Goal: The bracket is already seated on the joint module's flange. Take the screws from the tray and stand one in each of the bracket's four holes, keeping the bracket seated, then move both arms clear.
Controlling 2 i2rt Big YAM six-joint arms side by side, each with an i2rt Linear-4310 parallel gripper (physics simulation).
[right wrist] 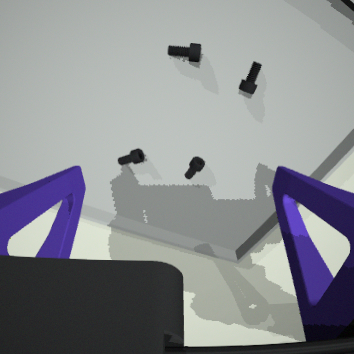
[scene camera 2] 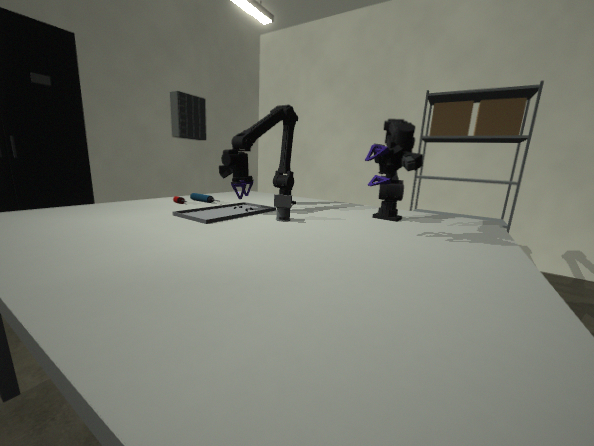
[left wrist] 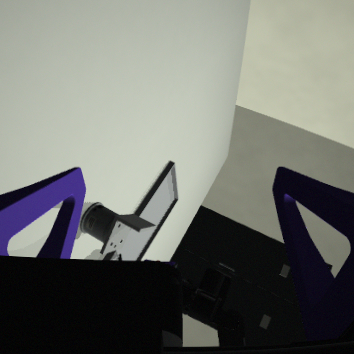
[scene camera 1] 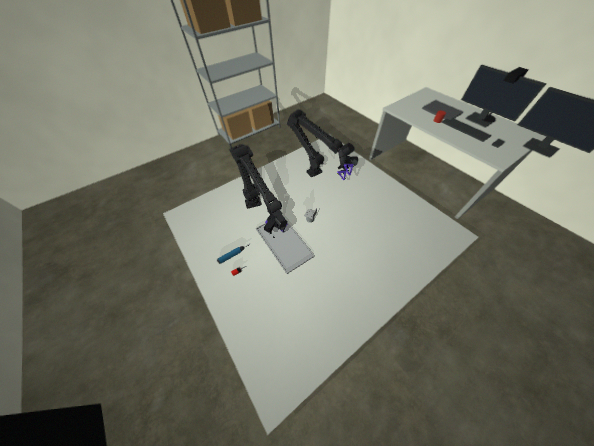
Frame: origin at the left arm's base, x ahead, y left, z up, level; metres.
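Where they show: left gripper, fingertip midpoint: (scene camera 2: pixel 367 173) (left wrist: pixel 178 177) (scene camera 1: pixel 346 177); right gripper, fingertip midpoint: (right wrist: pixel 178 176) (scene camera 2: pixel 243 197) (scene camera 1: pixel 277 228); left arm's base at its link origin: (scene camera 2: pixel 386 218) (scene camera 1: pixel 314 172); right arm's base at its link origin: (scene camera 1: pixel 253 203).
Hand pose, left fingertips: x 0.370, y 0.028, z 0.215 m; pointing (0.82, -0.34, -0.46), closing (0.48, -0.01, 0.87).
Things, the pixels of their top centre, and the offset from my left fingertips. "pt": a spot on its surface instead.
- shallow grey tray at its top centre: (right wrist: pixel 39 62) (left wrist: pixel 139 240) (scene camera 2: pixel 229 209) (scene camera 1: pixel 283 241) dy -0.599, dx +0.118, dz -0.199 m
- screw at its top centre: (right wrist: pixel 184 53) dy -0.641, dx +0.050, dz -0.200 m
- dark upright joint module at its top centre: (left wrist: pixel 119 232) (scene camera 2: pixel 283 205) dy -0.335, dx +0.044, dz -0.151 m
- blue screwdriver at a spot on its surface: (scene camera 2: pixel 201 197) (scene camera 1: pixel 234 254) pt dy -0.932, dx +0.044, dz -0.188 m
Several black screws lie on their sides in the shallow grey tray (scene camera 1: pixel 297 252) (right wrist: pixel 75 100); in the right wrist view they include one screw (right wrist: pixel 191 52) at the top, another (right wrist: pixel 249 79) to its right, and two nearer the tray's corner. The grey bracket (scene camera 2: pixel 283 201) (left wrist: pixel 135 221) sits on the dark upright joint module (scene camera 2: pixel 283 214) (left wrist: pixel 96 220); small holes show in its plate. My right gripper (right wrist: pixel 178 176) (scene camera 2: pixel 242 196) is open and empty above the screw end of the tray. My left gripper (left wrist: pixel 178 177) (scene camera 1: pixel 345 173) is open and empty, raised well away from the bracket and tray.
A blue screwdriver (scene camera 1: pixel 230 255) (scene camera 2: pixel 201 197) and a smaller red one (scene camera 1: pixel 236 272) (scene camera 2: pixel 178 199) lie on the white table beside the tray. In scene camera 1, the bracket and module stand to the right of the right arm's gripper.
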